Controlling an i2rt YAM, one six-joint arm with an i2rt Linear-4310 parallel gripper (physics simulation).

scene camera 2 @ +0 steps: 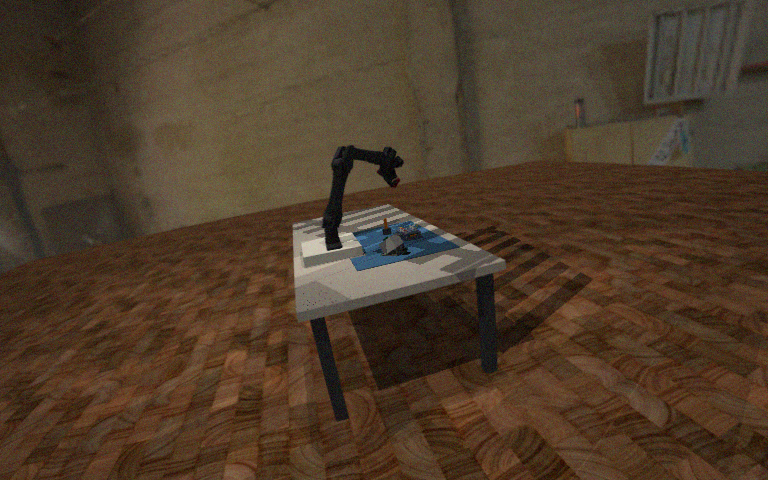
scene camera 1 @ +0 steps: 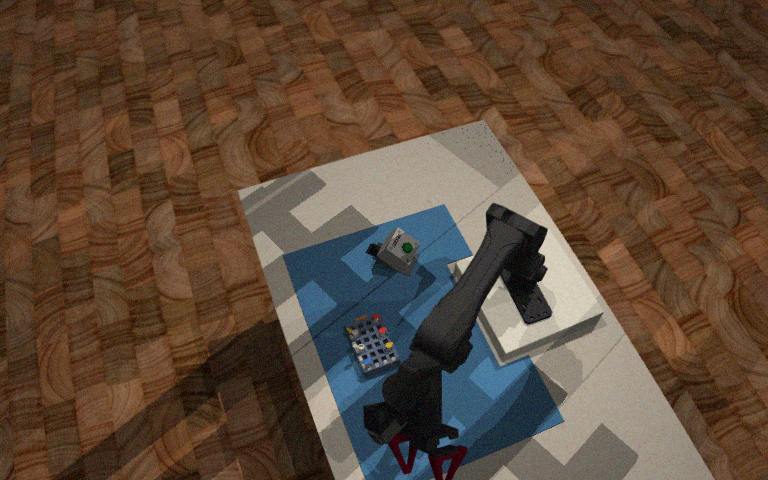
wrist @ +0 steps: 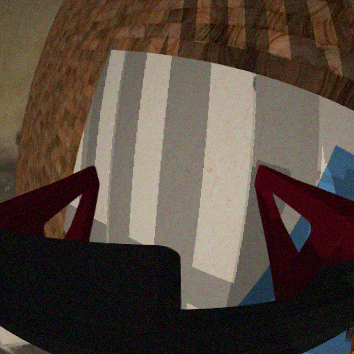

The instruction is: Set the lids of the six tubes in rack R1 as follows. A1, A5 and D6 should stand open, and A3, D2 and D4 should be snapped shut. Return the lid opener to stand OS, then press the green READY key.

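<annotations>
A blue mat [wrist: 262,291] is what I am looking at, and [scene camera 1: 482,447] is the same spot on that mat.
</annotations>
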